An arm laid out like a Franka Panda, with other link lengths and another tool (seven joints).
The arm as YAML. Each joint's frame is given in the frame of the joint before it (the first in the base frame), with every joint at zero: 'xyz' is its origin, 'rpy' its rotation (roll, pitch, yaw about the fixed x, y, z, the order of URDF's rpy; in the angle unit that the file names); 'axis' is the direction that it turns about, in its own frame. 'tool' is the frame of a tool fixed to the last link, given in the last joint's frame.
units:
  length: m
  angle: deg
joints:
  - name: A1
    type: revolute
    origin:
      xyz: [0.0, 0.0, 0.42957]
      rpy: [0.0, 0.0, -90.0]
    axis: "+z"
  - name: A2
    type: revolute
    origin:
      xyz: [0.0, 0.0, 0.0]
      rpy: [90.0, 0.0, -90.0]
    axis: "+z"
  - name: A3
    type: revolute
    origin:
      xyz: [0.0, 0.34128, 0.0]
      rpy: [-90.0, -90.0, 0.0]
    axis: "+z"
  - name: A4
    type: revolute
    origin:
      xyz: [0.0, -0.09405, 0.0]
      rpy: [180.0, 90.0, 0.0]
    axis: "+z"
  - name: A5
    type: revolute
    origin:
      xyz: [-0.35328, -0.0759, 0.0]
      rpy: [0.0, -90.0, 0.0]
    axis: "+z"
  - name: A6
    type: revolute
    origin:
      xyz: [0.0, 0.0, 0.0]
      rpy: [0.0, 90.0, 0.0]
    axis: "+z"
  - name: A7
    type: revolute
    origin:
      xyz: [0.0, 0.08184, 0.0]
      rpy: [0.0, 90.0, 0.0]
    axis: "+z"
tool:
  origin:
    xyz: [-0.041, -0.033, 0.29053]
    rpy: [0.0, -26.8, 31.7]
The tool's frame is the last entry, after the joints.
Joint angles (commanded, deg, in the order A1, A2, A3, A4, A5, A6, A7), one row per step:
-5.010, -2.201, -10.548, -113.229, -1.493, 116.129, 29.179
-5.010, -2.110, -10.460, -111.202, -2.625, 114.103, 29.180
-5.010, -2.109, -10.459, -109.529, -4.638, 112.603, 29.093
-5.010, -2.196, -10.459, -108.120, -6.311, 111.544, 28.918
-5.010, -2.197, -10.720, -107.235, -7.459, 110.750, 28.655
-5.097, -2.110, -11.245, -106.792, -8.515, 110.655, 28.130
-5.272, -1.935, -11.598, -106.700, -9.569, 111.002, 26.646
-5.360, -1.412, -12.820, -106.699, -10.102, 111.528, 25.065
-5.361, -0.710, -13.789, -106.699, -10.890, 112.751, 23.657
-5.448, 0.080, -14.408, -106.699, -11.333, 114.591, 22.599
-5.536, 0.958, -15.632, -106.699, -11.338, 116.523, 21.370
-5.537, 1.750, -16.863, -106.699, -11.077, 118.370, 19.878
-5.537, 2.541, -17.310, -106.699, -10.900, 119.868, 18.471
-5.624, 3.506, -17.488, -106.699, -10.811, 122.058, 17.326
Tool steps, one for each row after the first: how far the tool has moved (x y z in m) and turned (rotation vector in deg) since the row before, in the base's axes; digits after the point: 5 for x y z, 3 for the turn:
0.00075, -0.00479, 0.01241, -1.045, 0.378, 0.407
-0.00017, -0.00953, 0.01182, -1.925, 0.352, 0.628
0.00057, -0.00834, 0.01120, -1.687, 0.022, 0.555
-0.00129, -0.00784, 0.00666, -1.124, 0.241, 0.214
-0.00123, -0.01067, 0.00344, -1.088, 0.108, 0.163
-0.00043, -0.01074, 0.00085, -1.155, 0.287, 1.251
-0.00228, -0.01505, -0.00311, -0.637, 0.453, 0.465
0.00193, -0.01397, -0.00348, -1.045, 0.052, 0.831
0.00613, -0.01079, -0.00384, -0.901, -0.587, 0.789
0.00414, -0.01441, -0.00483, -0.586, -0.664, 0.252
0.00396, -0.01302, -0.00427, -0.426, -0.681, 0.487
0.00573, -0.00634, -0.00465, -0.410, -0.336, 1.143
0.00965, -0.00583, -0.00508, -0.682, -0.824, 1.231

